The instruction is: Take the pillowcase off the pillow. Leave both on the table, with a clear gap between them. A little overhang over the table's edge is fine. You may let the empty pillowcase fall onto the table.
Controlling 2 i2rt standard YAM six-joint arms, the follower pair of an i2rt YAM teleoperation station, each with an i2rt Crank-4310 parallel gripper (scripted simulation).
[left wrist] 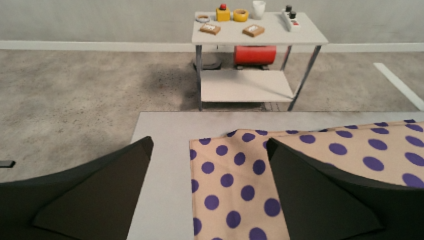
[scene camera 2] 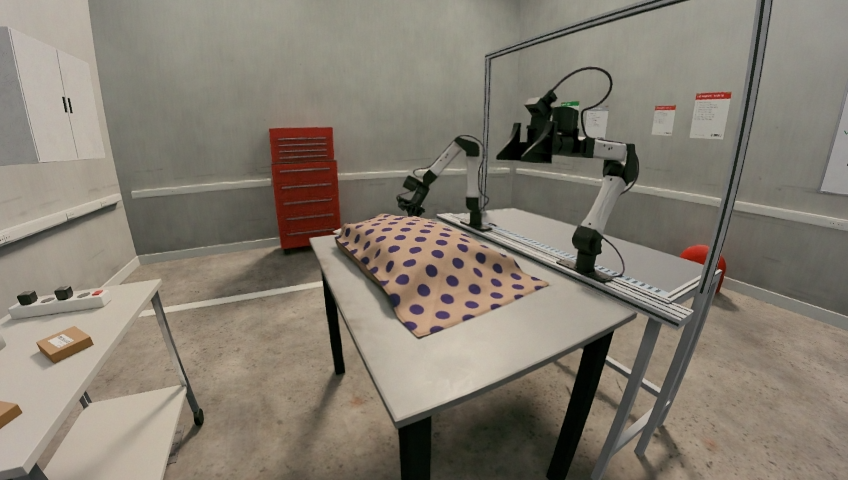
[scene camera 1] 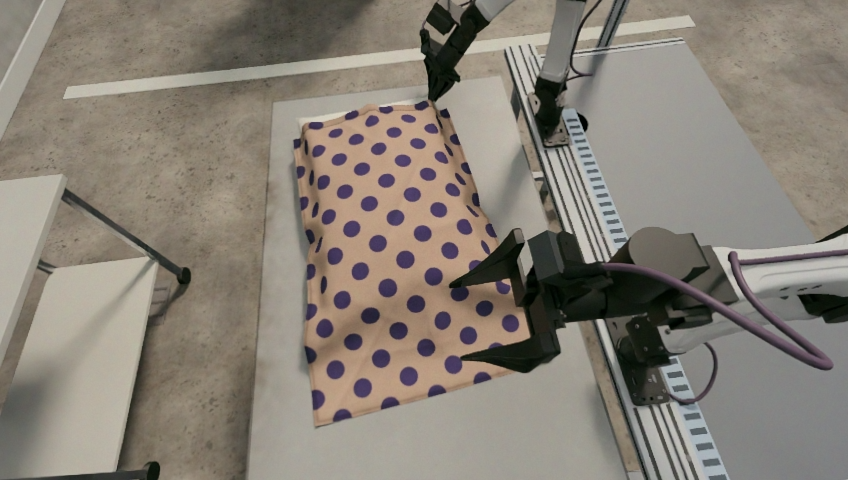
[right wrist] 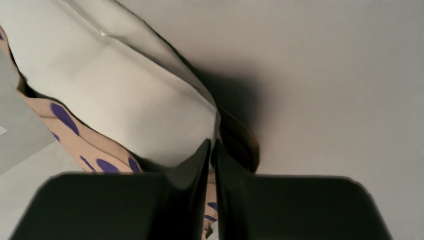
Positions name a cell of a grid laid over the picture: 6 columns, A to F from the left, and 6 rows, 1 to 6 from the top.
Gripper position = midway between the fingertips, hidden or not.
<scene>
In view: the left gripper (scene camera 1: D5), the right gripper (scene camera 1: D2), a white pillow (right wrist: B2) and a pillowcase (scene camera 1: C3).
The pillowcase is seen too in the left wrist view (left wrist: D5) and in scene camera 2 (scene camera 2: D4). The left gripper also shows in the left wrist view (left wrist: C4) and in scene camera 2 (scene camera 2: D2). The right gripper shows as well in the right wrist view (right wrist: D4).
</scene>
